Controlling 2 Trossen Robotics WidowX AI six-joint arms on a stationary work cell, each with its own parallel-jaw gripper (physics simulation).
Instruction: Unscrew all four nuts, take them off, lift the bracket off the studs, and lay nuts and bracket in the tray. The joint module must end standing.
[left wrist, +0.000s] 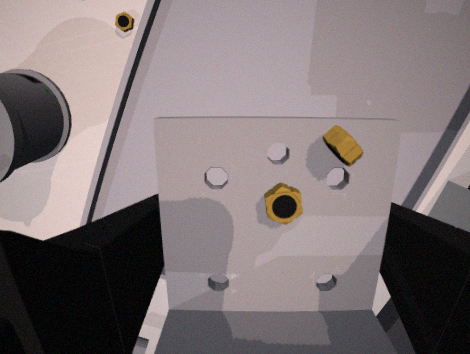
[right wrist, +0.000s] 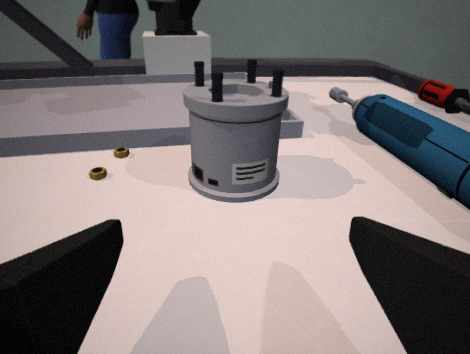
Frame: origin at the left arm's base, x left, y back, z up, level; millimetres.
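Seen in the pictures: left gripper, between the fingertips: (left wrist: 270, 205) (right wrist: 168, 15); right gripper, between the fingertips: (right wrist: 237, 229); left arm's base, origin of its link: (right wrist: 175, 33).
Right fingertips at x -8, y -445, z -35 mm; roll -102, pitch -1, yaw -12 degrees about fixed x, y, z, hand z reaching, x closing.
Offsets run from my right fingertips to a thing's top centre. "spot": to the spot under its first point.
My left gripper (left wrist: 270, 205) is shut on the grey bracket @(spot: dx -24, dy +204, dz +85 mm) (left wrist: 190, 150), whose flat plate shows several holes. One brass nut @(dx -20, dy +233, dz +93 mm) (left wrist: 285, 189) lies flat on the plate; another nut @(dx -41, dy +241, dz +98 mm) (left wrist: 343, 145) is tilted near its far right corner. The bracket hangs over the grey tray @(dx -107, dy +262, dz -14 mm) (left wrist: 225, 65) (right wrist: 75, 142). The joint module @(dx +21, dy +88, dz +45 mm) (left wrist: 35, 117) (right wrist: 235, 145) stands upright beside the tray, its studs bare in the right wrist view. Two nuts @(dx -58, dy +138, dz -24 mm) (right wrist: 121, 154) @(dx -71, dy +107, dz -24 mm) (right wrist: 98, 175) lie on the table; one nut @(spot: dx -62, dy +136, dz -24 mm) (left wrist: 123, 14) shows in the left wrist view. My right gripper (right wrist: 237, 229) is open and empty, facing the module.
A blue power driver @(dx +165, dy +97, dz +11 mm) (right wrist: 415, 135) lies right of the module, with a red-handled tool @(dx +327, dy +194, dz +0 mm) (right wrist: 435, 94) behind it. A white block @(dx +8, dy +445, dz +35 mm) (right wrist: 177, 52) stands beyond the tray, near a dark rail (right wrist: 310, 66). A person (right wrist: 117, 32) shows in the background.
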